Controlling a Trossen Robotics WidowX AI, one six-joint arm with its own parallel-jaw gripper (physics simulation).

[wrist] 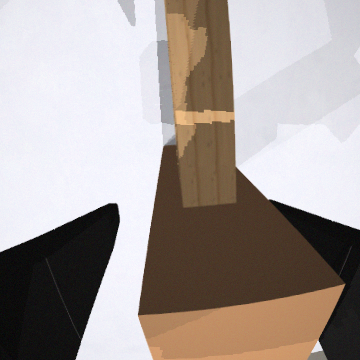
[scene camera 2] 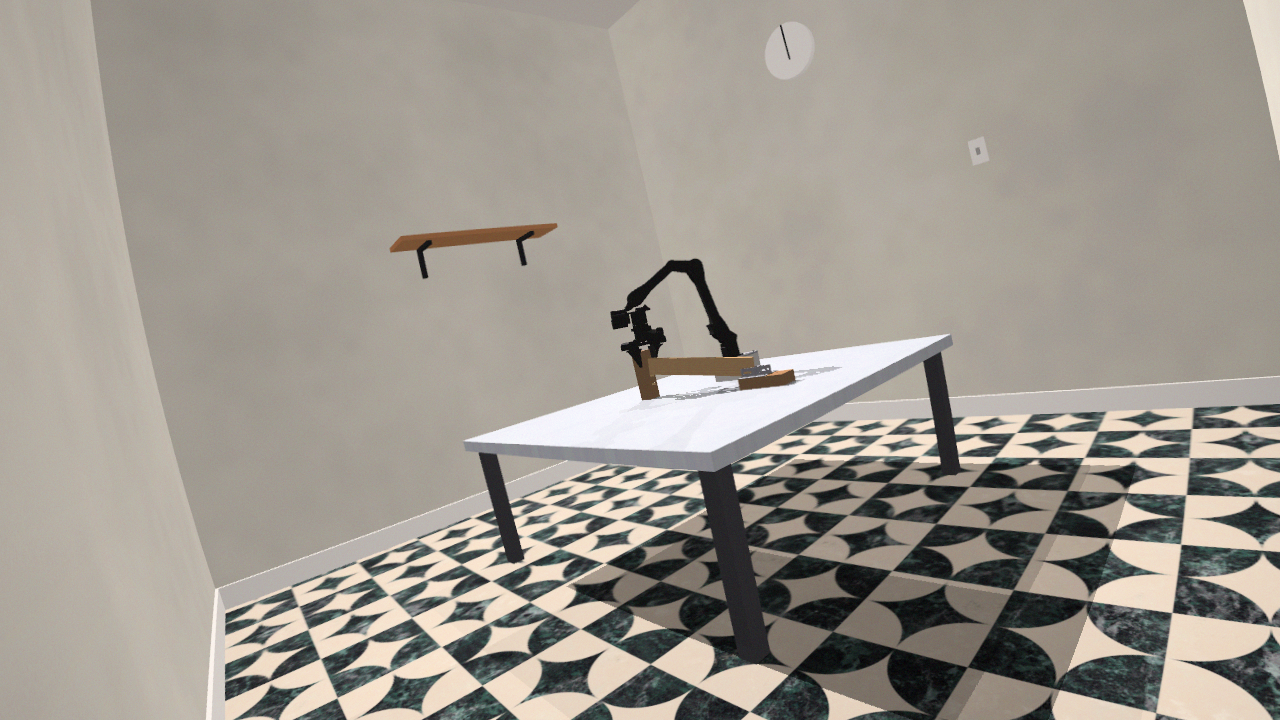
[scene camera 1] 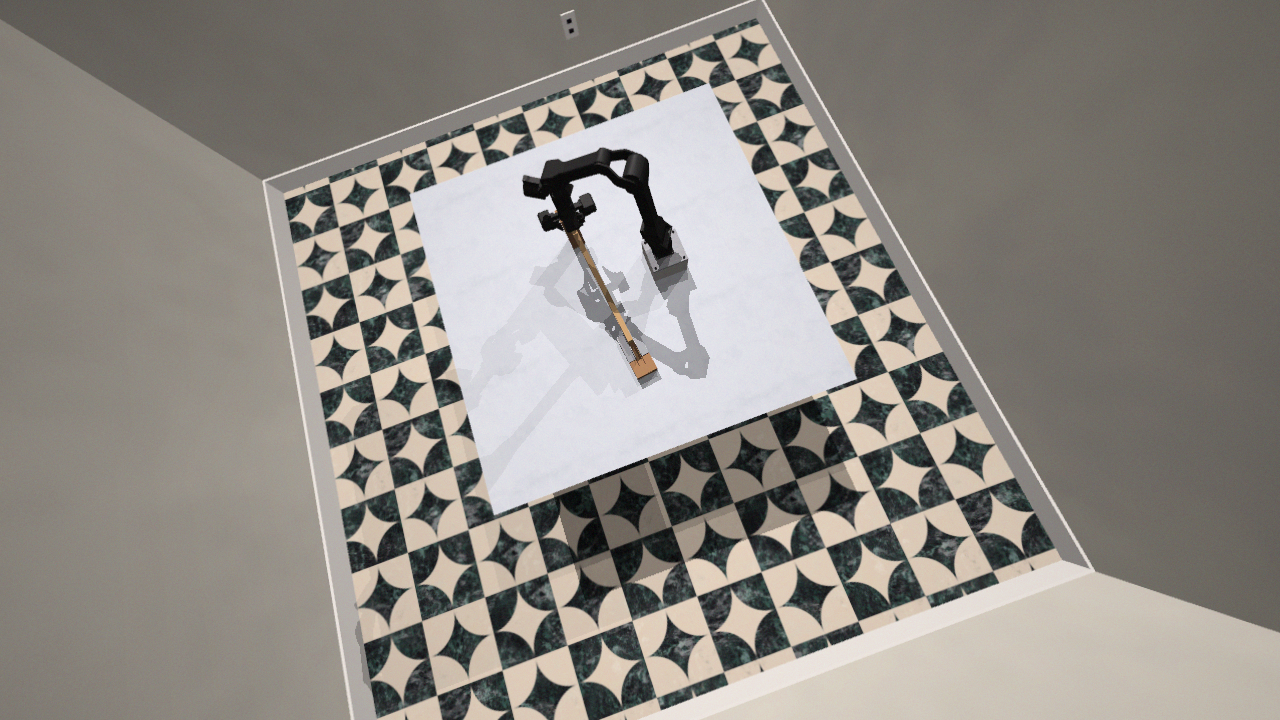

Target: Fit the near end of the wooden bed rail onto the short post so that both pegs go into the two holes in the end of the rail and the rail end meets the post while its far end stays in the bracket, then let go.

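Where they show: gripper, fingertip midpoint: (wrist: 190,209) (scene camera 2: 648,365); arm's base, origin of the base link: (scene camera 1: 662,248).
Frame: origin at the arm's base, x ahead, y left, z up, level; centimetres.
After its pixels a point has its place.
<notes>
The wooden rail (scene camera 1: 614,308) @(z 3.0, x 22.8, y 16.0 cm) (scene camera 2: 702,366) @(z 1.1, x 24.8, y 8.5 cm) (wrist: 210,90) @(z 6.5, x 26.8, y -11.9 cm) runs level from the post to the bracket. The short post (scene camera 2: 648,385) @(z -2.7, x 29.8, y -16.1 cm) (wrist: 215,260) @(z 8.6, x 27.1, y -16.4 cm) stands upright. In the wrist view the rail end overlaps the post's dark side face, below its orange top. No pegs or holes show there; I cannot tell whether a gap remains. In scene camera 2, the far rail end is at the small grey bracket (scene camera 2: 758,369) @(z -2.5, x 22.2, y 30.1 cm) by an orange block (scene camera 1: 642,367) @(z -4.5, x 20.6, y 36.6 cm) (scene camera 2: 774,379) @(z -5.8, x 23.9, y 36.8 cm); its exact seating is too small to tell. My gripper (scene camera 1: 567,220) @(z 4.2, x 26.8, y -17.3 cm) (scene camera 2: 643,357) @(z 4.2, x 26.8, y -17.3 cm) (wrist: 190,209) @(z 4.2, x 26.8, y -17.3 cm) is open, with its fingers at either side of the post's top.
The white table (scene camera 1: 760,340) @(z -7.9, x -21.4, y 41.1 cm) (scene camera 2: 617,429) @(z -8.0, x 68.7, y 14.9 cm) bears these things. The arm's base (scene camera 1: 665,260) @(z 0.1, x 0.5, y 4.6 cm) stands beside the rail. Arm shadows cross the table around the rail. A wall shelf (scene camera 2: 474,237) hangs behind, away from the table.
</notes>
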